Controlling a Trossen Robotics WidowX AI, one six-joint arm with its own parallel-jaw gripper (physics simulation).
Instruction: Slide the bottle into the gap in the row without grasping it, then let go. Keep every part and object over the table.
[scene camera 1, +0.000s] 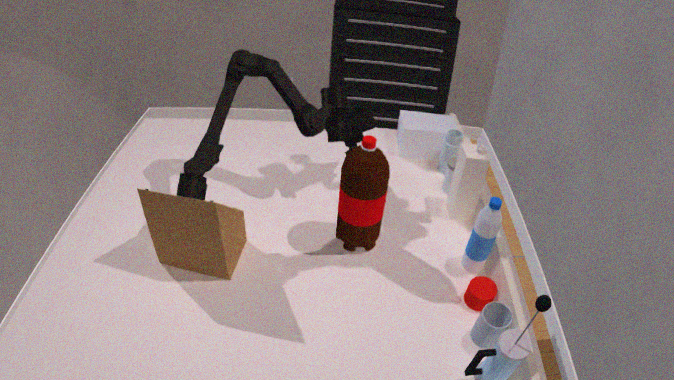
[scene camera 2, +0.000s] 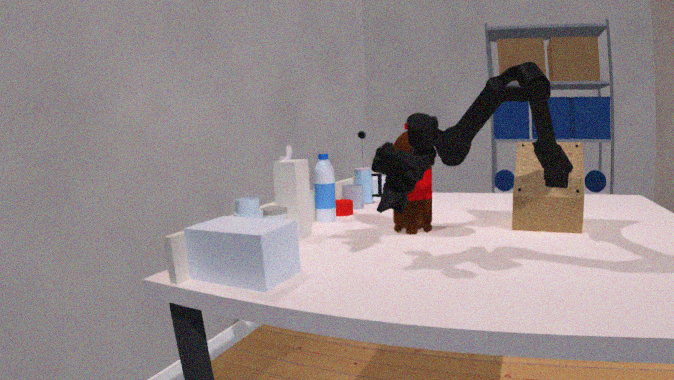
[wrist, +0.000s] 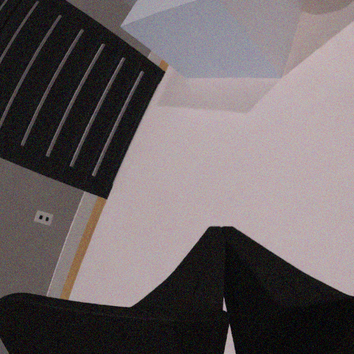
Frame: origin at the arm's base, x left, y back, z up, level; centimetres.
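Seen in the pictures: gripper, fingertip midpoint: (scene camera 1: 358, 135) (scene camera 2: 378, 210); arm's base at its link origin: (scene camera 1: 189, 200) (scene camera 2: 557, 178).
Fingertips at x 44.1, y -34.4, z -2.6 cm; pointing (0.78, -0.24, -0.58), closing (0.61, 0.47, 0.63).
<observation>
Offsets run from my fingertips to a thing's top centre.
A large brown bottle @(dx -31.4, dy -5.3, dz +18.2 cm) (scene camera 1: 362, 207) (scene camera 2: 413, 215) with a red label and cap stands upright on the table, apart from the row. My gripper (scene camera 1: 352, 146) (scene camera 2: 383, 208) (wrist: 219, 237) is shut and empty, fingertips meeting, above the table. It is behind the bottle in scene view 1 and at its left in scene view 2; contact cannot be told. The row along the wall side holds a pale carton @(dx -13.4, dy -33.2, dz +13.7 cm) (scene camera 1: 467, 190) (scene camera 2: 295, 195), a blue-capped bottle @(dx -34.4, dy -36.6, dz +9.8 cm) (scene camera 1: 481, 245) (scene camera 2: 325, 195), a red cylinder @(dx -46.2, dy -37.9, dz -7.3 cm) (scene camera 1: 481, 293) (scene camera 2: 344, 207) and a glass @(dx -57.1, dy -39.6, dz -3.3 cm) (scene camera 1: 487, 327) (scene camera 2: 353, 196). The brown bottle does not show in the wrist view.
A pale box @(dx +18.2, dy -22.1, dz -0.9 cm) (scene camera 1: 422, 135) (scene camera 2: 225, 255) (wrist: 215, 45) and a clear vessel @(dx +7.6, dy -30.1, dz +2.4 cm) (scene camera 1: 451, 145) (scene camera 2: 247, 206) stand at the row's far end, a handled jug @(dx -68.4, dy -39.4, dz +16.6 cm) (scene camera 1: 500, 365) (scene camera 2: 363, 185) at its near end. A brown block (scene camera 1: 187, 235) (scene camera 2: 547, 215) stands by the arm's base. A black cabinet (scene camera 1: 395, 72) (wrist: 65, 90) is behind the table.
</observation>
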